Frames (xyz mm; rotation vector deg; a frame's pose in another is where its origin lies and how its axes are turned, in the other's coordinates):
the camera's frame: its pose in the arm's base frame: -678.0 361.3 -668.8 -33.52 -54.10 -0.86
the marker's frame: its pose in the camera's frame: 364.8 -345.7 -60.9 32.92 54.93 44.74
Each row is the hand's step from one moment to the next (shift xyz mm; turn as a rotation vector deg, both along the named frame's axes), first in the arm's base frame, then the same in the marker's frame.
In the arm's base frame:
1: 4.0 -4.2 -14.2 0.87 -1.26 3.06
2: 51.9 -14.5 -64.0 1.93 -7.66 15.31
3: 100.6 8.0 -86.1 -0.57 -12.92 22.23
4: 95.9 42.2 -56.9 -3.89 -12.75 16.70
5: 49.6 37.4 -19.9 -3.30 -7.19 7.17
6: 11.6 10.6 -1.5 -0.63 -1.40 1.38
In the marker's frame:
1: 5.6 -2.8 -14.0 -0.96 -2.12 2.51
2: 54.4 -29.1 -56.5 -7.42 -10.21 11.72
3: 111.8 -36.0 -61.7 -14.37 -14.23 15.89
4: 116.2 -12.5 -23.4 -15.11 -11.01 10.35
5: 65.1 3.8 2.2 -8.67 -5.10 3.59
6: 15.2 1.7 4.1 -1.67 -1.00 0.69

